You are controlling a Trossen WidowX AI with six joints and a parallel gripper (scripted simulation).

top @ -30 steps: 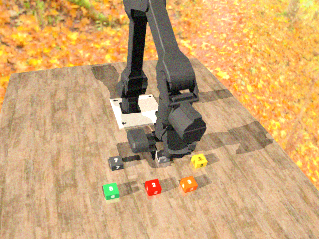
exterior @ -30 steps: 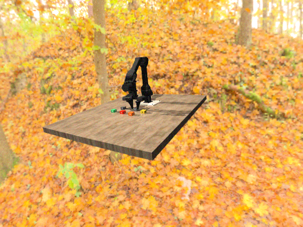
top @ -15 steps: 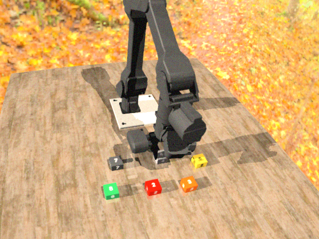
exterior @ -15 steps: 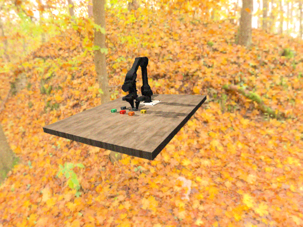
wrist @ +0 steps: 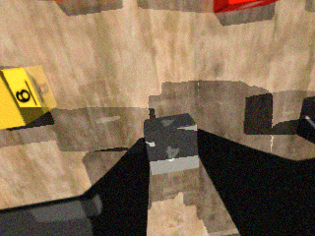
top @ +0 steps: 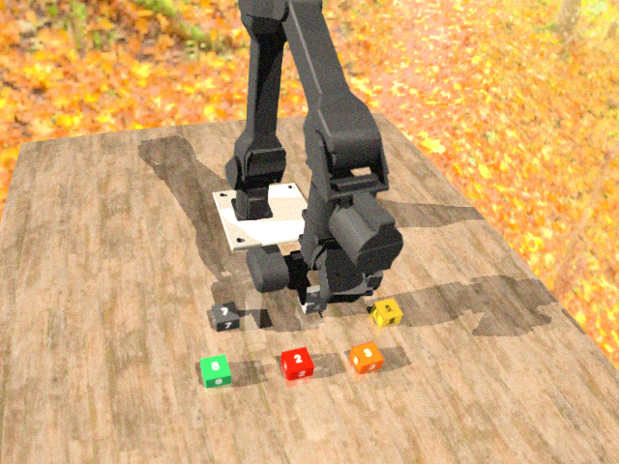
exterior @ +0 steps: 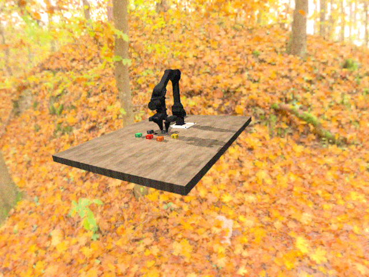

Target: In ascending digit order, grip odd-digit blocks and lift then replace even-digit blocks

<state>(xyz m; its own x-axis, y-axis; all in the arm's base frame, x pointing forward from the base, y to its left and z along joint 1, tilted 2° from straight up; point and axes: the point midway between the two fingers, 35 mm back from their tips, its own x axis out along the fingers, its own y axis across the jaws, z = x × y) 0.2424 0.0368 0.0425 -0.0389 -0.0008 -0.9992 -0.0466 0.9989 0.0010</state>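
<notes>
My gripper tip is 4 cm short of the yellow block, 10 cm to the right of it and 1 cm above it. Also, from my gripper tip: orange block 10 cm ahead, 4 cm to the left, 1 cm below; red block 9 cm ahead, 5 cm to the right, 1 cm below; dark grey block 12 cm to the right, 1 cm below.
</notes>
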